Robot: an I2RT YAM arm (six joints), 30 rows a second.
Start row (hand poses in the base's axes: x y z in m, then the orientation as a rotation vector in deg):
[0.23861 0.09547 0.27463 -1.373 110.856 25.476]
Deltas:
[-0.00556 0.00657 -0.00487 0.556 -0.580 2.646]
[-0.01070 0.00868 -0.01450 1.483 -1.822 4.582]
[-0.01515 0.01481 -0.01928 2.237 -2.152 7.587]
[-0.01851 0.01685 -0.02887 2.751 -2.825 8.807]
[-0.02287 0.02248 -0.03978 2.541 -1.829 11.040]
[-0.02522 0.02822 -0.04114 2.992 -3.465 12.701]
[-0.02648 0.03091 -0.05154 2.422 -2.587 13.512]
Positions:
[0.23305 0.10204 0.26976 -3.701 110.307 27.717]
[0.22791 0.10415 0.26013 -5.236 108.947 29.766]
[0.22346 0.11028 0.25535 -7.728 108.514 32.434]
[0.22010 0.11232 0.24576 -8.711 107.737 33.651]
[0.21574 0.11795 0.23485 -10.826 108.770 35.031]
[0.21339 0.12369 0.23349 -12.455 107.017 36.348]
[0.21213 0.12638 0.22309 -13.454 108.008 36.440]

